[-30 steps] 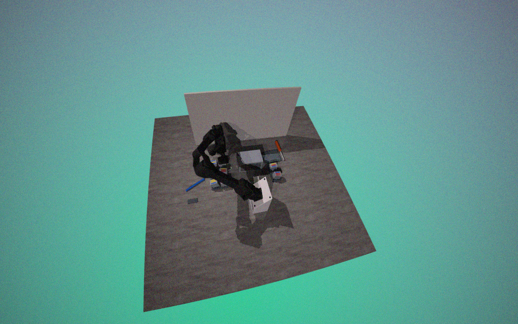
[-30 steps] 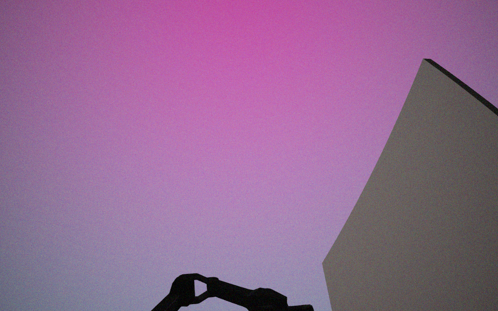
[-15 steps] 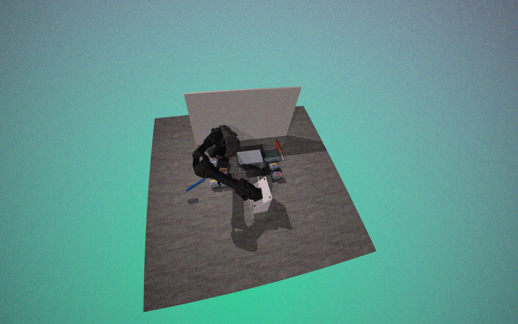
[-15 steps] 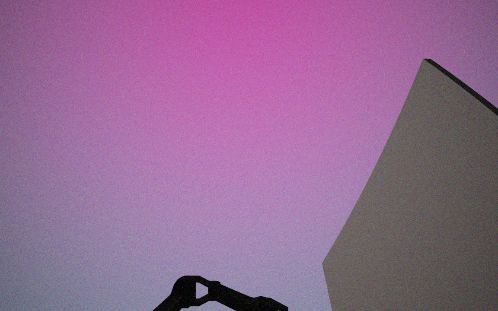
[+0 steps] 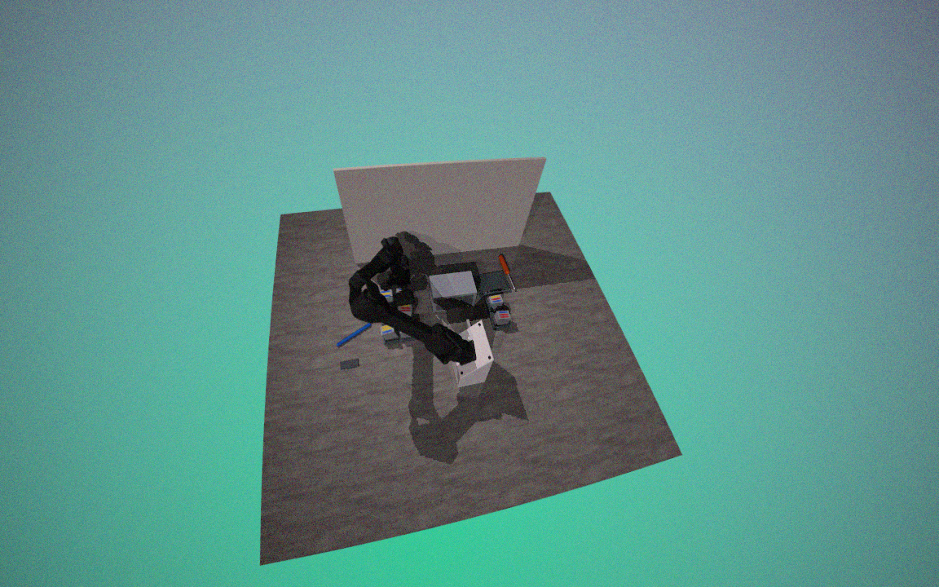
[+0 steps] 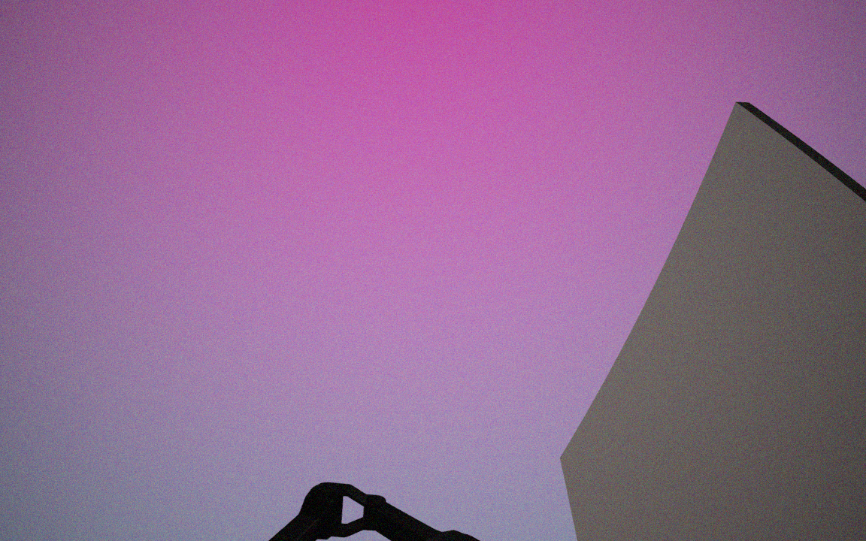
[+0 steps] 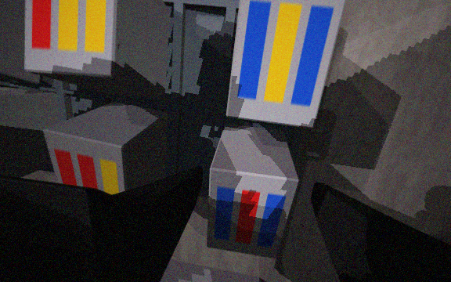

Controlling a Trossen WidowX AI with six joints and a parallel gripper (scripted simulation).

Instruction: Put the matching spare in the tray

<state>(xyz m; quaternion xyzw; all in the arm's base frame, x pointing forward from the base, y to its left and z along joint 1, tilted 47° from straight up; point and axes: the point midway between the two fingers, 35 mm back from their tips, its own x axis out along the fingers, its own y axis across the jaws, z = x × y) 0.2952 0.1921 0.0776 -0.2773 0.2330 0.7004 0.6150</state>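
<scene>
The dark tray lies 350 mm to the right of my gripper tip, 40 mm ahead of it and 30 mm below it. From my gripper tip the other things lie so: mounted unit (170 mm to the right, 20 mm behind, 20 mm above); then blue pen (180 mm to the left, 140 mm behind, 20 mm below); then beige wall panel (220 mm ahead, 190 mm above, 170 mm to the right).
</scene>
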